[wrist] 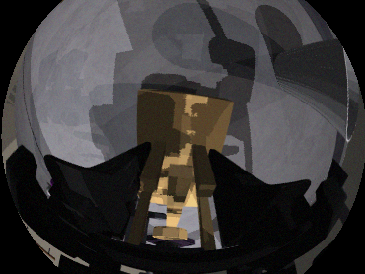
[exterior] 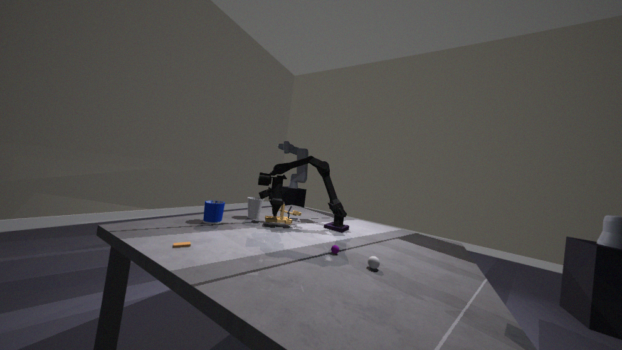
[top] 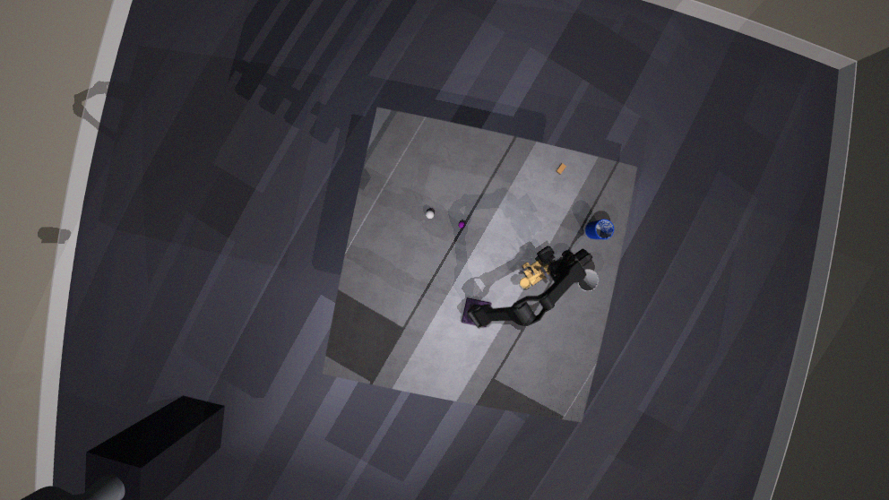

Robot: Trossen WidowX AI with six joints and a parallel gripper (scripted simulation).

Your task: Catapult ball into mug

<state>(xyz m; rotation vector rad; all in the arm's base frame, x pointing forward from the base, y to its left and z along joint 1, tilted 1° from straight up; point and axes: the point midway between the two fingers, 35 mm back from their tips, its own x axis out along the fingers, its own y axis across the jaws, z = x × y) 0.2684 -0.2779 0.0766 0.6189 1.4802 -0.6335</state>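
The purple ball lies 120 mm ahead of my gripper tip, 410 mm to the left of it and 40 mm below it. The rest, counted from my gripper tip: blue mug: 210 mm ahead, 210 mm to the right, 30 mm below; wooden catapult: 40 mm behind, 60 mm to the left, 20 mm above; white cup: 30 mm behind, 170 mm to the right, 20 mm below.
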